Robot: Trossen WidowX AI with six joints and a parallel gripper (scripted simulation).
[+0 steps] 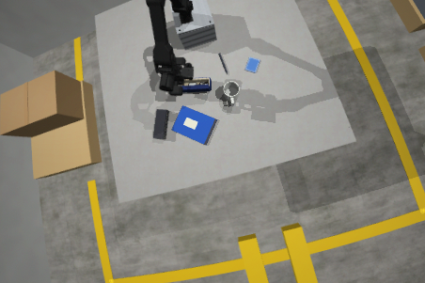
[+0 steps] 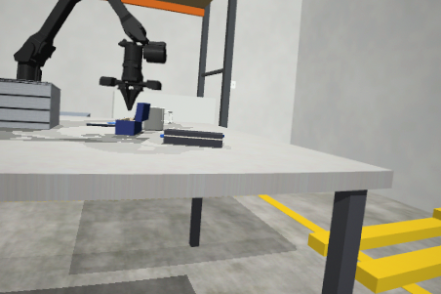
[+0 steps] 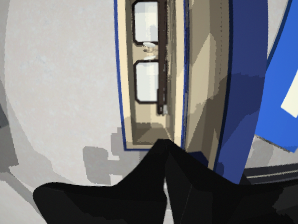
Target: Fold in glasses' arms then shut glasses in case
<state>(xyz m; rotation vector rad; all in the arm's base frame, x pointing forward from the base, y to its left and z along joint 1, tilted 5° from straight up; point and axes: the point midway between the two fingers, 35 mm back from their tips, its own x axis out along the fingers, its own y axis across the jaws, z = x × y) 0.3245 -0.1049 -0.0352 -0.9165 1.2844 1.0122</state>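
Right now the case lid is 50 mm ahead of my hand, 50 mm to the left of it and 40 mm below it. The rest, counted from my hand: dark flat box 170 mm ahead, 180 mm to the right, 90 mm below; small blue pad 20 mm behind, 390 mm to the left, 110 mm below.
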